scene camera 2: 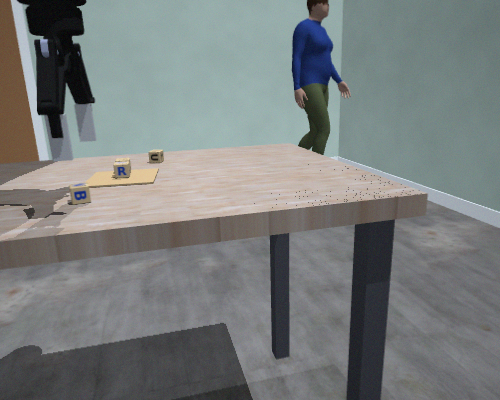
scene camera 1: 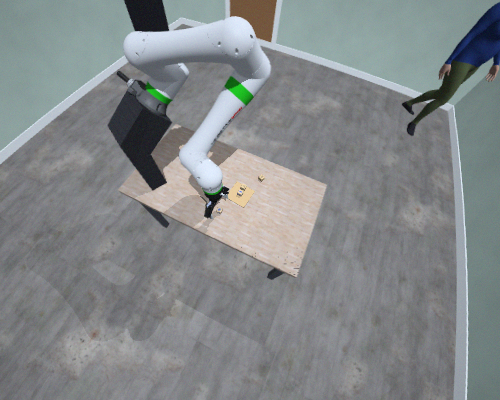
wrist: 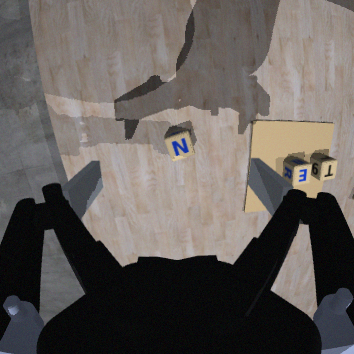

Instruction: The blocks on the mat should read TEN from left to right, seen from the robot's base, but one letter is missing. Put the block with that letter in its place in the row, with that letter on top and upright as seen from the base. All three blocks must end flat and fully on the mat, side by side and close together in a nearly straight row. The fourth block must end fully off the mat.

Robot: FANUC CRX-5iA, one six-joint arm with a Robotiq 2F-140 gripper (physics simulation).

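The N block [scene camera 1: 219, 210] [scene camera 2: 80, 194] [wrist: 180, 145] lies flat on the table off the mat, with a blue N on top and a B on one side. The E block [scene camera 1: 240, 193] [scene camera 2: 121, 171] [wrist: 298, 172] and the T block [scene camera 1: 243, 187] [wrist: 325, 167] lie close together on the tan mat [scene camera 1: 243, 202] [scene camera 2: 145, 177] [wrist: 270, 135]. The T looks inverted in the wrist view. The fourth block [scene camera 1: 261, 178] [scene camera 2: 156, 156], with a U-like mark on one side, is off the mat. My gripper [scene camera 1: 217, 204] [scene camera 2: 71, 137] [wrist: 175, 172] is open and empty, above the table near the N block.
The wooden table [scene camera 1: 285, 215] [scene camera 2: 240, 185] [wrist: 150, 210] has its edge near the N block, at the left in the wrist view. The arm's shadow falls across the table. A person [scene camera 1: 467, 60] [scene camera 2: 315, 65] stands on the floor away from the table.
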